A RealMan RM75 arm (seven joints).
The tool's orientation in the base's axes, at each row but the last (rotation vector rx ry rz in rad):
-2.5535 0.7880 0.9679
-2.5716 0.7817 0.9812
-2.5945 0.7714 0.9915
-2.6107 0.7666 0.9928
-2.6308 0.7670 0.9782
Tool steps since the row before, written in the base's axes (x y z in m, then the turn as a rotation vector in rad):
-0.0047 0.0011 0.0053 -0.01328 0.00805 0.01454
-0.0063 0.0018 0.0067 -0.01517 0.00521 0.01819
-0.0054 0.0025 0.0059 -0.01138 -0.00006 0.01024
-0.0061 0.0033 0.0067 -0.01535 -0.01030 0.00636
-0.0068 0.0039 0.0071 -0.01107 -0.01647 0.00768
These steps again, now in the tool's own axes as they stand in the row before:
-0.0070 0.0014 -0.0009 -0.02127 0.00015 -0.00012
-0.0092 0.0017 -0.0008 -0.02383 0.00332 -0.00301
-0.0083 0.0007 -0.0004 -0.01404 0.00594 -0.00139
-0.0096 0.0004 -0.0003 -0.00997 0.01681 -0.00044
-0.0106 0.0002 -0.0002 -0.00568 0.01958 -0.00610

